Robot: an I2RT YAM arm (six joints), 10 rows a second.
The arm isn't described. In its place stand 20 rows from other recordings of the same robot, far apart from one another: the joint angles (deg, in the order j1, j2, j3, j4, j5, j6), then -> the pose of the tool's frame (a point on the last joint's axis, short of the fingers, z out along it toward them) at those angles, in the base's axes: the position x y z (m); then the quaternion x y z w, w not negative.
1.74, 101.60, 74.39, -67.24, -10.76, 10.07 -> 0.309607 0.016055 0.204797 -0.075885 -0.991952 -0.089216 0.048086
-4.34, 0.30, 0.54, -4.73, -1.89, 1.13 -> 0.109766 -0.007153 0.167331 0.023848 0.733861 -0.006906 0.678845
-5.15, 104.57, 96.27, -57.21, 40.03, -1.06 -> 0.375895 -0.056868 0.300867 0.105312 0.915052 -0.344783 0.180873
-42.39, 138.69, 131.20, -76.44, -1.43, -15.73 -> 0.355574 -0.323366 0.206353 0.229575 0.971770 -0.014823 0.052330
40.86, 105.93, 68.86, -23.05, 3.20, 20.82 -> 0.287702 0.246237 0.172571 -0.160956 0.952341 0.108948 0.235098
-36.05, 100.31, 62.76, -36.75, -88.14, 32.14 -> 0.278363 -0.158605 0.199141 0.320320 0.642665 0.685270 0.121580
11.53, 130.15, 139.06, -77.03, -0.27, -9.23 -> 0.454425 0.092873 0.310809 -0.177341 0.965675 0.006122 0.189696
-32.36, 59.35, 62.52, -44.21, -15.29, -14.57 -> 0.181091 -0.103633 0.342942 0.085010 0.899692 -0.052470 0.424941
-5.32, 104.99, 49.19, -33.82, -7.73, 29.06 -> 0.275598 -0.020854 0.090334 -0.294654 -0.953218 -0.066645 0.010627
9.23, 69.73, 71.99, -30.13, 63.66, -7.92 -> 0.252236 0.008667 0.388790 0.160589 0.760209 -0.446721 0.443547
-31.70, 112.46, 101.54, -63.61, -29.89, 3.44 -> 0.350292 -0.195493 0.268912 0.255915 0.923198 0.216068 0.188489
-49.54, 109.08, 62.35, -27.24, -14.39, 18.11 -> 0.232474 -0.258943 0.121468 0.532372 0.825870 0.081919 0.166756
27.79, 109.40, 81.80, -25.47, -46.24, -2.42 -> 0.352372 0.214771 0.223341 -0.347389 0.809789 0.427317 0.202393
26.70, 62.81, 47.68, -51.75, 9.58, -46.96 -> 0.176311 0.082044 0.241961 -0.571838 0.791474 -0.115657 0.182192
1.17, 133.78, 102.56, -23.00, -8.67, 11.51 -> 0.506905 0.015720 0.139847 0.062383 0.947157 0.105319 0.296495
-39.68, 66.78, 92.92, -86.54, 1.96, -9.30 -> 0.125092 -0.105362 0.422640 0.257507 0.931763 -0.120924 0.225576
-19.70, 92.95, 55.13, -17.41, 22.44, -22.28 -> 0.301283 -0.122309 0.186503 0.037049 0.937151 -0.278349 0.207118
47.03, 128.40, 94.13, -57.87, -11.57, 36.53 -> 0.278443 0.309383 0.123222 0.089145 -0.990733 -0.062773 0.081000
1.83, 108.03, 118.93, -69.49, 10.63, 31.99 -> 0.387758 0.005819 0.376766 0.273588 0.918997 -0.006922 0.283805
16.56, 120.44, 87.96, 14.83, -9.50, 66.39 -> 0.474349 0.147179 0.227077 0.294562 0.750170 0.439661 0.396455
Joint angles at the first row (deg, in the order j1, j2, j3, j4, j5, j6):
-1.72, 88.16, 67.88, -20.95, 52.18, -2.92
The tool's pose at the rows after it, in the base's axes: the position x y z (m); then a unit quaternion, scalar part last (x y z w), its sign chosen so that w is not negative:
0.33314 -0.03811 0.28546 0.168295 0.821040 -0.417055 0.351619
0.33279 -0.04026 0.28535 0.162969 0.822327 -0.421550 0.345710
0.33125 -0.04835 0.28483 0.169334 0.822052 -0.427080 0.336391
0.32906 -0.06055 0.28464 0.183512 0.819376 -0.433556 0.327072
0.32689 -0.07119 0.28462 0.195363 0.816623 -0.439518 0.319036
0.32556 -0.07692 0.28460 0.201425 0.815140 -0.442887 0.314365
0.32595 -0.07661 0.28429 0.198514 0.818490 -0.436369 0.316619
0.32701 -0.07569 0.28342 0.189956 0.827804 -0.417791 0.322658
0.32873 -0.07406 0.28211 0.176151 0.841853 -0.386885 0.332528
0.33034 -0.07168 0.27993 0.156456 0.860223 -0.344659 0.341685
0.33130 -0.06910 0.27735 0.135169 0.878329 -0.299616 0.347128
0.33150 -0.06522 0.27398 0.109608 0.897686 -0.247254 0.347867
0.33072 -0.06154 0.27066 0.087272 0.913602 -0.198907 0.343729
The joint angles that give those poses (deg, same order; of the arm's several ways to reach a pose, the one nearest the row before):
-1.72, 88.16, 67.88, -21.01, 52.16, -3.53
-2.09, 88.16, 67.88, -21.10, 52.16, -4.60
-3.49, 88.16, 67.88, -21.52, 52.16, -4.91
-5.61, 88.16, 67.88, -21.67, 52.16, -4.97
-7.46, 88.16, 67.88, -21.69, 52.18, -5.17
-8.47, 88.16, 67.88, -21.71, 52.21, -5.32
-8.47, 88.16, 67.88, -21.71, 51.27, -5.32
-8.47, 88.16, 67.88, -21.74, 48.60, -5.34
-8.47, 88.16, 67.88, -21.74, 44.25, -5.34
-8.49, 88.16, 67.88, -22.17, 38.41, -5.32
-8.56, 88.16, 67.88, -23.01, 32.31, -5.32
-8.53, 88.16, 67.88, -24.47, 25.45, -5.37
-8.54, 88.16, 67.88, -26.22, 19.31, -5.39

